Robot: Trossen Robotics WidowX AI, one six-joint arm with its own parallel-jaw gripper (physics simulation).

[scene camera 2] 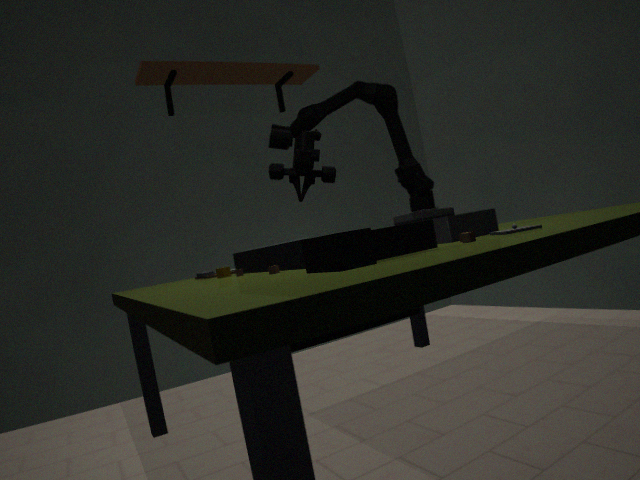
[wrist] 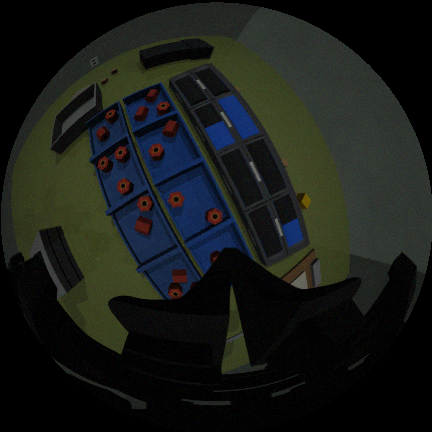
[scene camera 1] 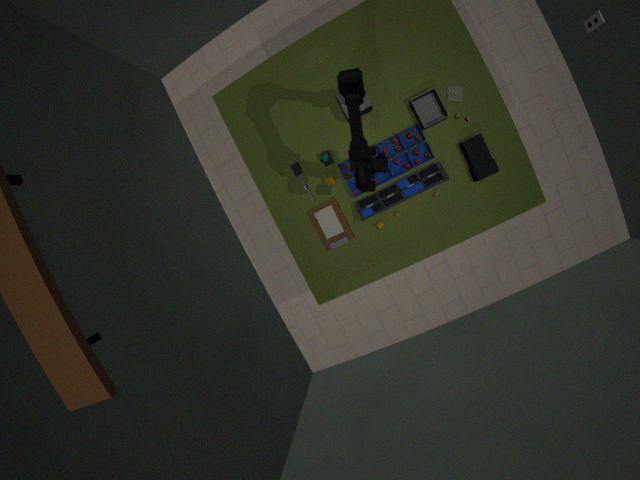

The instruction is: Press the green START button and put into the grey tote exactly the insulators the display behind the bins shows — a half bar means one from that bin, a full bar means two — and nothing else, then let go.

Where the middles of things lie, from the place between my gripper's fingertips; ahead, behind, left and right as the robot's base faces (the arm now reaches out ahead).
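Dark display [scene camera 2: 289,256]: my hand is to the right of it by 110 mm, short of it by 110 mm and above it by 140 mm. Dark box [scene camera 2: 343,251]: 520 mm to the left of my hand, 60 mm ahead of it, 140 mm below it. Grey tote [scene camera 2: 447,229]: 350 mm to the left of my hand, 230 mm behind it, 140 mm below it.
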